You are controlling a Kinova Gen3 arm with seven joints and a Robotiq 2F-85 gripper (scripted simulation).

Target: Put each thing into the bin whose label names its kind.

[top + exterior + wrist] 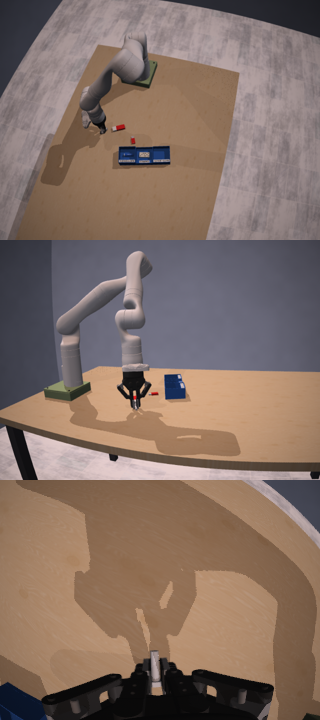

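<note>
Now: the grey bolt 20 mm below my hand. Also, from my hand: blue battery (70 mm ahead, 190 mm to the left, 10 mm below); white domino (30 mm ahead, 260 mm to the left, 10 mm below); red object (20 mm behind, 170 mm to the left, 20 mm below).
</note>
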